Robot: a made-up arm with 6 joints.
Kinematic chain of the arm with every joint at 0, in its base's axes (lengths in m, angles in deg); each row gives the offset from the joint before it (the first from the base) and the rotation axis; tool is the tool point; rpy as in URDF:
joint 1: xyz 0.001 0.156 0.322 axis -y
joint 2: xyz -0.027 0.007 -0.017 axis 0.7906 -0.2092 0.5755
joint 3: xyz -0.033 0 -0.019 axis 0.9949 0.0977 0.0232
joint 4: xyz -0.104 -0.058 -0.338 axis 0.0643 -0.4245 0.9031
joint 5: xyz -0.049 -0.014 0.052 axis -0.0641 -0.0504 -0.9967
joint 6: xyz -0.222 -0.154 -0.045 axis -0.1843 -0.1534 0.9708
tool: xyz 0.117 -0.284 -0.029 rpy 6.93 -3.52 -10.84
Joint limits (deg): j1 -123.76..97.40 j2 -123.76..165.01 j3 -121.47..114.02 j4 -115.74..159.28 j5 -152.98..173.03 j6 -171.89..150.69
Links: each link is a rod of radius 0.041 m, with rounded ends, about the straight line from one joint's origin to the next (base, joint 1, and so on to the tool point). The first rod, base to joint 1, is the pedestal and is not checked.
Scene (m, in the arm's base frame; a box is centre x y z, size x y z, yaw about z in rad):
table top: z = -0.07
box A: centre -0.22 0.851 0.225 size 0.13 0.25 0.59 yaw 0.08
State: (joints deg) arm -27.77 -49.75 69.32 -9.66 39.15 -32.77
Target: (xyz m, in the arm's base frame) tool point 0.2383 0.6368 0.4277
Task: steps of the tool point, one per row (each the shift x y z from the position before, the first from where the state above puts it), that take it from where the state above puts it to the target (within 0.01 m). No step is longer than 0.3 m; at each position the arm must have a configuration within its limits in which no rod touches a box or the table.
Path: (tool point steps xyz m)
1: 0.0467 0.0043 0.0147
2: 0.0447 -0.0072 0.0140
3: 0.0417 -0.0169 0.0107
4: 0.1792 0.0993 0.1752
5: 0.2448 0.0526 0.0750
6: 0.2487 0.0049 -0.0440
7: 0.1906 -0.0334 -0.1507

